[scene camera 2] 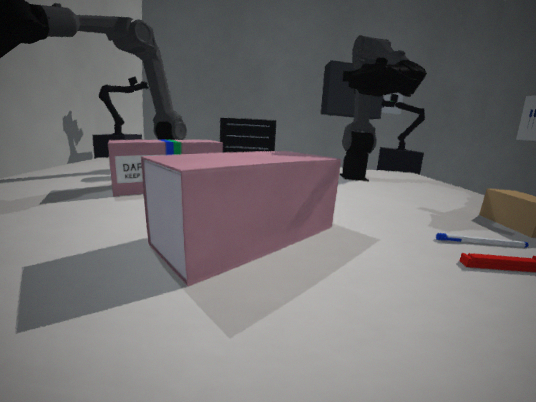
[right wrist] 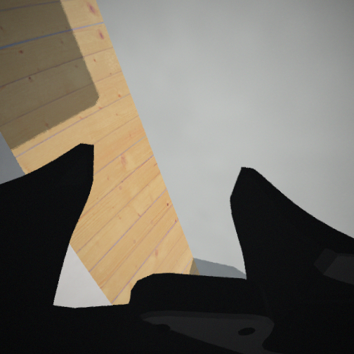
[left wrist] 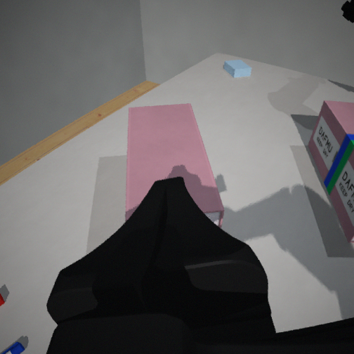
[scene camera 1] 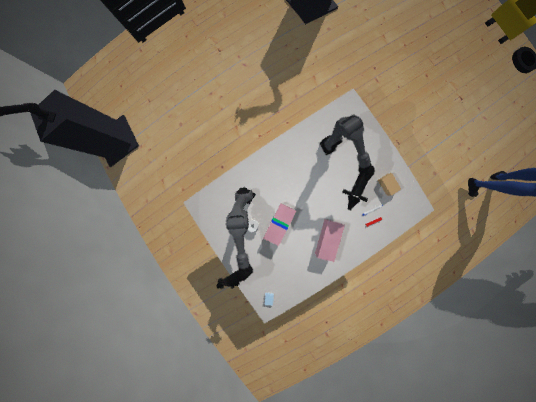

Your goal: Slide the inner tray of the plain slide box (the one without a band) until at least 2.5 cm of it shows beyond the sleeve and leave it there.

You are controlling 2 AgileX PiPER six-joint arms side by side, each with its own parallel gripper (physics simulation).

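The plain pink slide box point(scene camera 1: 330, 241) point(scene camera 2: 260, 215) point(left wrist: 162, 150) lies on the white table. In scene camera 2 the pale end of its inner tray point(scene camera 2: 166, 215) looks flush with the sleeve's edge; the near end, partly hidden in the left wrist view, shows a small pale patch. My left gripper point(scene camera 1: 352, 207) point(left wrist: 172, 195) is shut and empty, raised above the table, up and to the right of the plain box in scene camera 1. My right gripper point(scene camera 1: 219, 284) point(right wrist: 166, 173) is open and empty, at the table's lower-left edge, away from both boxes.
A banded pink box point(scene camera 1: 284, 212) point(scene camera 2: 200, 146) point(left wrist: 340, 111) stands left of the plain one in scene camera 1. A tan block point(scene camera 1: 390, 184) point(scene camera 2: 510, 210), a pen point(scene camera 1: 371, 210) point(scene camera 2: 482, 241), a red object point(scene camera 1: 373, 222) point(scene camera 2: 497, 262) and a light blue block point(scene camera 1: 269, 300) point(left wrist: 237, 68) lie around.
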